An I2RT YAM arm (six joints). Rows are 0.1 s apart.
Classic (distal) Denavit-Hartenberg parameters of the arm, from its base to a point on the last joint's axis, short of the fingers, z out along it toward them. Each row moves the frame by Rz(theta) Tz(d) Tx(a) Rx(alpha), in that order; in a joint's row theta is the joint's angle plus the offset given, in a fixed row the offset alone. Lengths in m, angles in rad.
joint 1: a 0.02  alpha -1.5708  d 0.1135  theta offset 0
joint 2: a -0.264  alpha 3.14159  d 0  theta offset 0
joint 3: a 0.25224  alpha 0  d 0  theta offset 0.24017
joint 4: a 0.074  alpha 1.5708  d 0  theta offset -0.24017
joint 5: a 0  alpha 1.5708  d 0  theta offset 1.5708
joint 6: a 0  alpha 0  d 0.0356  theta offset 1.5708
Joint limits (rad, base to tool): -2.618..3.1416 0..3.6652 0..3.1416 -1.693..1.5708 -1.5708..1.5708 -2.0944..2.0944
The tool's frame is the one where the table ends.
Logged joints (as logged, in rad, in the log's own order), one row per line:
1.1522, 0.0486, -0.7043, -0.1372, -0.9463, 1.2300
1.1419, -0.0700, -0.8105, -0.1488, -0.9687, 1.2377
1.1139, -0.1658, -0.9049, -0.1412, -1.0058, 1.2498
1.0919, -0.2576, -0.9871, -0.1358, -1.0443, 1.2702
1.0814, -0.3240, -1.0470, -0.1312, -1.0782, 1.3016
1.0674, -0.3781, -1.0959, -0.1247, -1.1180, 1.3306
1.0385, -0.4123, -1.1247, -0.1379, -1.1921, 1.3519
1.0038, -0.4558, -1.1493, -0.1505, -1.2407, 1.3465
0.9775, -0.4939, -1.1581, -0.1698, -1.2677, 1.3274
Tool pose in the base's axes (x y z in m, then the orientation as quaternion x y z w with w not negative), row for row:
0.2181, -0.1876, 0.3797, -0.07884, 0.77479, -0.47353, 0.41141
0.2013, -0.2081, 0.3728, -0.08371, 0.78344, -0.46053, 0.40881
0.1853, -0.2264, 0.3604, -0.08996, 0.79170, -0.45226, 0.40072
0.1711, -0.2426, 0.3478, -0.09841, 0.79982, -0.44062, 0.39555
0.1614, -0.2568, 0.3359, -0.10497, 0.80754, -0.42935, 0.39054
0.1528, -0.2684, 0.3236, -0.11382, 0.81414, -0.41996, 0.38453
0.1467, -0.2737, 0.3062, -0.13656, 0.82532, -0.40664, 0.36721
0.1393, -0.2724, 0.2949, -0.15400, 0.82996, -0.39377, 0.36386
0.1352, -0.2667, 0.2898, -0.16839, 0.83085, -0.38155, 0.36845
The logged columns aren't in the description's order. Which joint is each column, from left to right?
Columns, left to right: joint 3, joint 5, joint 1, joint 4, joint 6, joint 2.
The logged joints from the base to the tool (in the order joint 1, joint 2, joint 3, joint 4, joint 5, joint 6), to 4 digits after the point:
-0.7043, 1.2300, 1.1522, -0.1372, 0.0486, -0.9463
-0.8105, 1.2377, 1.1419, -0.1488, -0.0700, -0.9687
-0.9049, 1.2498, 1.1139, -0.1412, -0.1658, -1.0058
-0.9871, 1.2702, 1.0919, -0.1358, -0.2576, -1.0443
-1.0470, 1.3016, 1.0814, -0.1312, -0.3240, -1.0782
-1.0959, 1.3306, 1.0674, -0.1247, -0.3781, -1.1180
-1.1247, 1.3519, 1.0385, -0.1379, -0.4123, -1.1921
-1.1493, 1.3465, 1.0038, -0.1505, -0.4558, -1.2407
-1.1581, 1.3274, 0.9775, -0.1698, -0.4939, -1.2677

